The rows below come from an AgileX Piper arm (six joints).
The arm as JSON. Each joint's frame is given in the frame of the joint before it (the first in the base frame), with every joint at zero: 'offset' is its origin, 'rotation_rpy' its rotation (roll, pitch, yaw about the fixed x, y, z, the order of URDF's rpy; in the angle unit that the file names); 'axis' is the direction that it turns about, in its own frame. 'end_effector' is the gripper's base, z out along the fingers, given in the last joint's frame.
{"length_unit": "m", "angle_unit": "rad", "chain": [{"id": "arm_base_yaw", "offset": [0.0, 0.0, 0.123], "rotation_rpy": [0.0, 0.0, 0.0], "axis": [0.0, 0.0, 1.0]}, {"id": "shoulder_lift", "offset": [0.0, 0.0, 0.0], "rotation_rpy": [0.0, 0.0, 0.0], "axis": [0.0, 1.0, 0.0]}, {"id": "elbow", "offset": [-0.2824, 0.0, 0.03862], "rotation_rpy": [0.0, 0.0, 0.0], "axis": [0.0, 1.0, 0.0]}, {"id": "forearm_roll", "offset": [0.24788, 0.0, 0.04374], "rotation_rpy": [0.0, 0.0, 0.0], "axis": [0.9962, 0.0, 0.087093]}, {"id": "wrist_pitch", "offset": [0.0, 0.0, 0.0], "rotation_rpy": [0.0, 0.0, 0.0], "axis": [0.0, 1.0, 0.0]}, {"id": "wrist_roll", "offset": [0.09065, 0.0, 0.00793], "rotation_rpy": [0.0, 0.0, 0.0], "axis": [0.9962, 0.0, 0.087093]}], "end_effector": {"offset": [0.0, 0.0, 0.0], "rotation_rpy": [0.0, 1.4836, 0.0]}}
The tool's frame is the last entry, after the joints.
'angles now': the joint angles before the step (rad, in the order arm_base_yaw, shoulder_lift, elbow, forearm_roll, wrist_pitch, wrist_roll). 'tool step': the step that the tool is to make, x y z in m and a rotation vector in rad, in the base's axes. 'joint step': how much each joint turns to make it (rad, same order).
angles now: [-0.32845, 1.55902, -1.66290, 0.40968, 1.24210, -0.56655]
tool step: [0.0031, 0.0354, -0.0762, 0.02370, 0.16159, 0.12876]
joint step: [0.11218, 0.00124, 0.27798, 0.00551, -0.10035, -0.06819]
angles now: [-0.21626, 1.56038, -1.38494, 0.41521, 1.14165, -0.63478]
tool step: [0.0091, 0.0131, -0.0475, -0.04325, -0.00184, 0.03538]
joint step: [0.05772, 0.03866, 0.14070, -0.00977, -0.18529, -0.05579]
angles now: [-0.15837, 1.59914, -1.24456, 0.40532, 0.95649, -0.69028]
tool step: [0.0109, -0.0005, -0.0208, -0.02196, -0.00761, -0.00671]
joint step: [0.01014, 0.04908, 0.02398, -0.00496, -0.08593, -0.01572]
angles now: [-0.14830, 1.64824, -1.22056, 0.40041, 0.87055, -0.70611]
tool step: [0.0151, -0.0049, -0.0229, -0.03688, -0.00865, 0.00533]
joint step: [0.00008, 0.07189, 0.00032, -0.01112, -0.08268, -0.03487]
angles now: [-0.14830, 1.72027, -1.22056, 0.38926, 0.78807, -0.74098]
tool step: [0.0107, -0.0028, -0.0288, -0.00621, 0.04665, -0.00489]
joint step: [0.00010, 0.08171, 0.00142, -0.00449, -0.03896, -0.00700]
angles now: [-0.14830, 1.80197, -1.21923, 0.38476, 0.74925, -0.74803]
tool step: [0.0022, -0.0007, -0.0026, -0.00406, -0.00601, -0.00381]
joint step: [0.00003, 0.00917, -0.00142, 0.00002, -0.01507, -0.00126]
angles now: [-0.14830, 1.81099, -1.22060, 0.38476, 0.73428, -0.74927]
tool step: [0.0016, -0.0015, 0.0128, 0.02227, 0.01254, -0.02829]
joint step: [-0.00595, -0.00920, -0.04181, -0.00806, 0.05806, 0.05010]
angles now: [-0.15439, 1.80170, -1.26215, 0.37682, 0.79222, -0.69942]
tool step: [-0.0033, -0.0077, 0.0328, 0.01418, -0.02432, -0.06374]
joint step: [-0.02251, -0.05145, -0.06021, -0.02358, 0.07301, 0.08298]
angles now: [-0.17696, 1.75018, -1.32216, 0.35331, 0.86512, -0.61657]
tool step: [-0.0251, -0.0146, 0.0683, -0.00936, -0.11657, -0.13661]
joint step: [-0.04767, -0.15101, -0.06294, -0.05362, 0.06601, 0.14097]
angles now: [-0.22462, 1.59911, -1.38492, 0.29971, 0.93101, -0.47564]
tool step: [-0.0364, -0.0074, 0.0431, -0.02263, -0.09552, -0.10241]
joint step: [-0.03985, -0.14747, 0.01049, -0.04665, 0.02032, 0.08738]
